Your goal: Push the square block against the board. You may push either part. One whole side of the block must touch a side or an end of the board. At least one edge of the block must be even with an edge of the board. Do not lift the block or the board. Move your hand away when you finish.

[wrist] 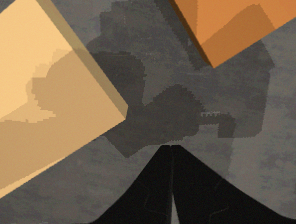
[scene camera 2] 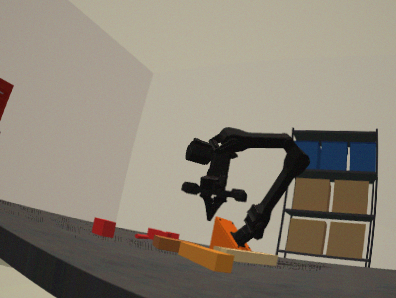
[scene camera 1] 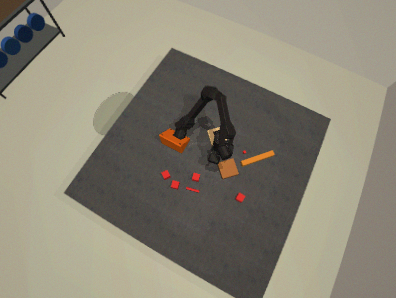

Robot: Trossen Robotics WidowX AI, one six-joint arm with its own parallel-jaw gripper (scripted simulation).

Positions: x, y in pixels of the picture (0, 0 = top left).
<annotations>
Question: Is my gripper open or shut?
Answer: Shut.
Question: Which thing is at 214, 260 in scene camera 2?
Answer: A board.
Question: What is my gripper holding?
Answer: Nothing.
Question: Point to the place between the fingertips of my gripper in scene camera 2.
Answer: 208, 220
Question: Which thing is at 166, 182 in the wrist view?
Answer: My gripper.
</annotations>
